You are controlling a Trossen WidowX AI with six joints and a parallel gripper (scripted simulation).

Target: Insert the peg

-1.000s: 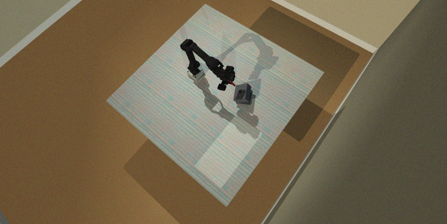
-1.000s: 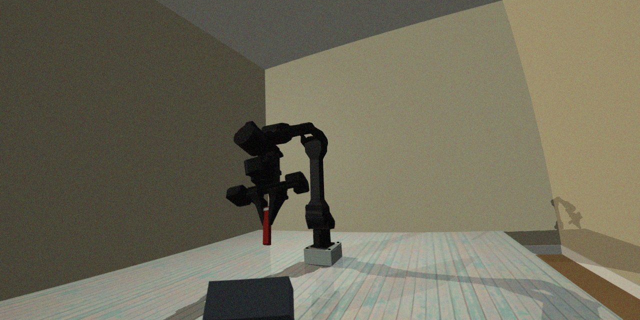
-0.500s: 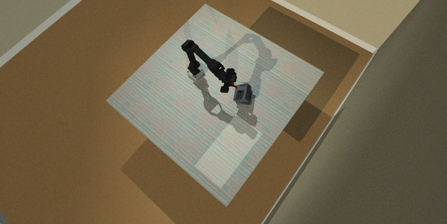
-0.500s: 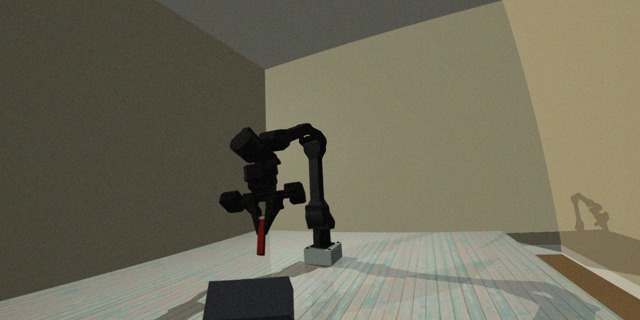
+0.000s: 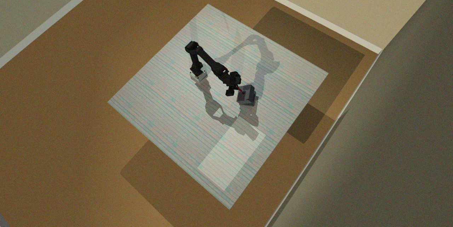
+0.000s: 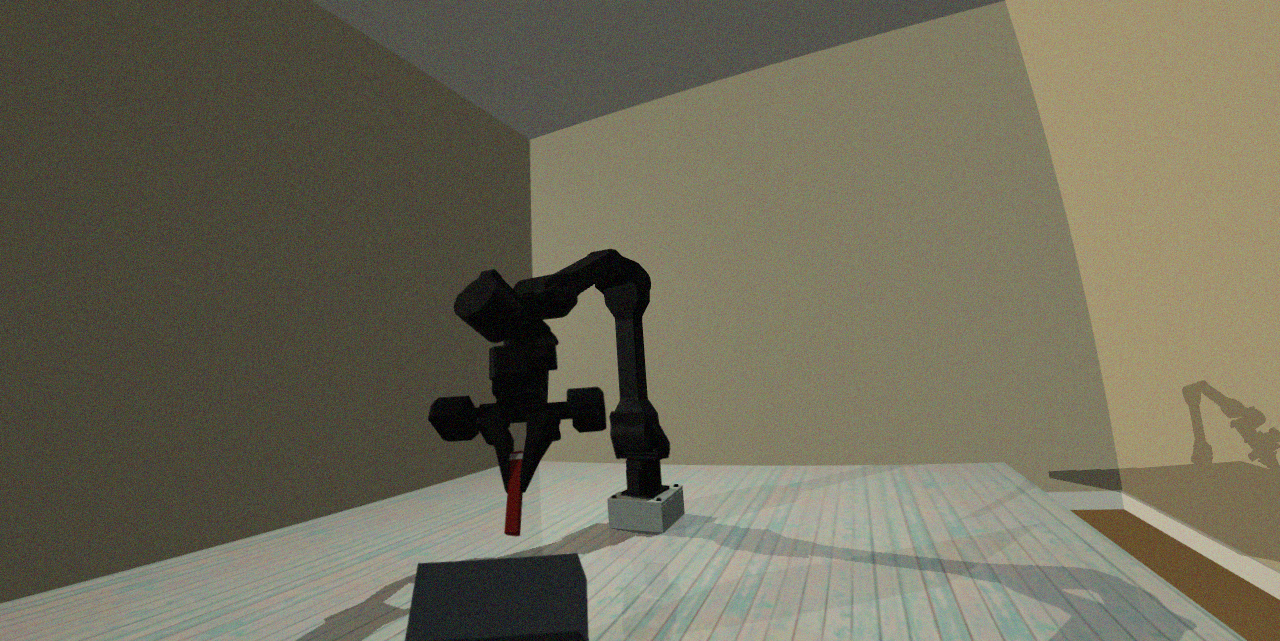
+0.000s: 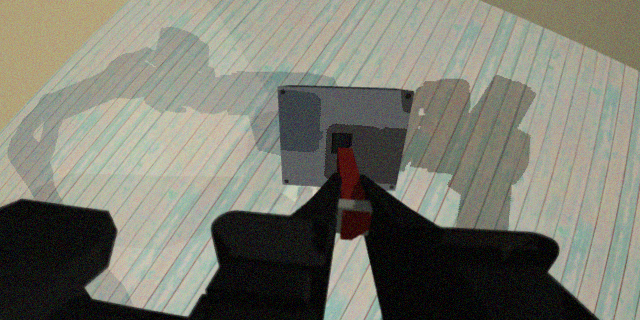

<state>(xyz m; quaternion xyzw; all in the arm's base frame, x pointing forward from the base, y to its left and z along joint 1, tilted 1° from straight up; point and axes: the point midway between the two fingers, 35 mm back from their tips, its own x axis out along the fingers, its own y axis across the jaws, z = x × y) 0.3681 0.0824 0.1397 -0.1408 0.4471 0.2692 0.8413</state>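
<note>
The sloped panel lies 40 mm ahead of my gripper tip, 30 mm to the left of it and 90 mm below it. Also, from my gripper tip: red square peg (10 mm behind, 10 mm above).
</note>
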